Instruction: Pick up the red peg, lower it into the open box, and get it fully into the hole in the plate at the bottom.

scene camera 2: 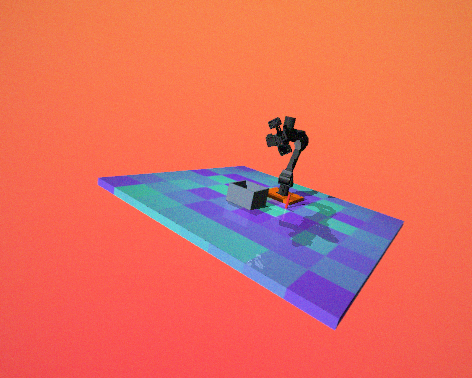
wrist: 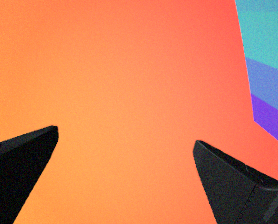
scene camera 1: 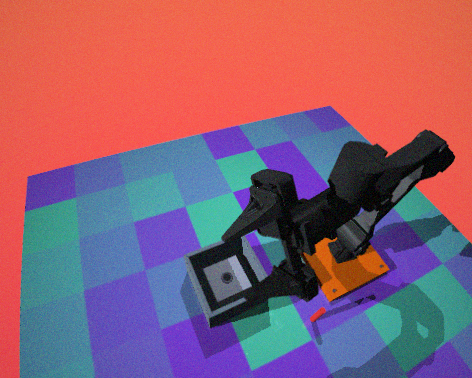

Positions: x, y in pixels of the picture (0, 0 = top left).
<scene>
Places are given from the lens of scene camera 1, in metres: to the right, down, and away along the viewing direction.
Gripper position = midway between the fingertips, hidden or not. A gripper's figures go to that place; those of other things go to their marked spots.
my gripper (scene camera 1: 234, 271): 0.00, 0.10, 0.33
grey plate (scene camera 1: 226, 280): -0.03, 0.24, 0.69
</scene>
